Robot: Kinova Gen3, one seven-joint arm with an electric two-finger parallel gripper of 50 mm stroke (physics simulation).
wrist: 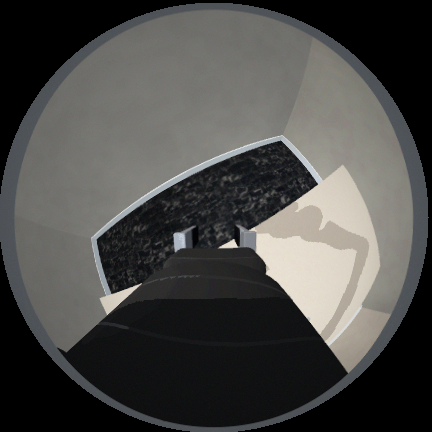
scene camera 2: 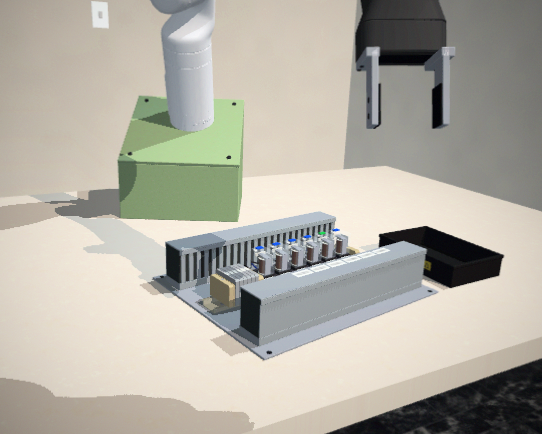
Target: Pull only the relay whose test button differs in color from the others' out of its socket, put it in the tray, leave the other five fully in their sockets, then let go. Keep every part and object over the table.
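Places are measured from the arm's base along level axes (x ahead, y left, z up), in metres.
Where they show: gripper, fingertip midpoint: (wrist: pixel 215 232) (scene camera 2: pixel 407 126); arm's base at its link origin: (scene camera 2: pixel 192 118).
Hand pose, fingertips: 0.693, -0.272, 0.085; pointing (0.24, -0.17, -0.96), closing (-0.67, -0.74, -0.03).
Note:
Each offset is from my fingertips to the top centre of the thing, as dx, dy, dz. "spot": to the spot under its first point.
The relay with the green test button @[-0.235, +0.184, -0.200] (scene camera 2: pixel 326 247) stands in the row, second from the right end in the scene view. The relays with blue buttons stand in the same row, one @[-0.232, +0.214, -0.200] (scene camera 2: pixel 341 244) at its right end and one @[-0.246, +0.067, -0.200] (scene camera 2: pixel 264 263) at its left end. The tray @[spot: -0.076, +0.358, -0.252] (scene camera 2: pixel 477 271) is black, with a yellow label, and stands at the right beyond the ducts. My gripper (scene camera 2: pixel 407 125) (wrist: pixel 215 232) is open and empty, high above the table. The relays and the tray do not show in the wrist view. The sockets are mostly hidden by the front duct.
Two grey ducts, front @[spot: -0.131, +0.097, -0.238] (scene camera 2: pixel 340 297) and rear @[spot: -0.336, +0.029, -0.206] (scene camera 2: pixel 200 241), flank the relay row on a grey plate @[-0.240, +0.128, -0.266] (scene camera 2: pixel 280 348). Terminal blocks with a tan end piece @[-0.249, +0.025, -0.222] (scene camera 2: pixel 222 290) stand at the row's left end. The green base box (scene camera 2: pixel 180 192) carries the arm. The table edge (scene camera 2: pixel 400 393) runs along the front.

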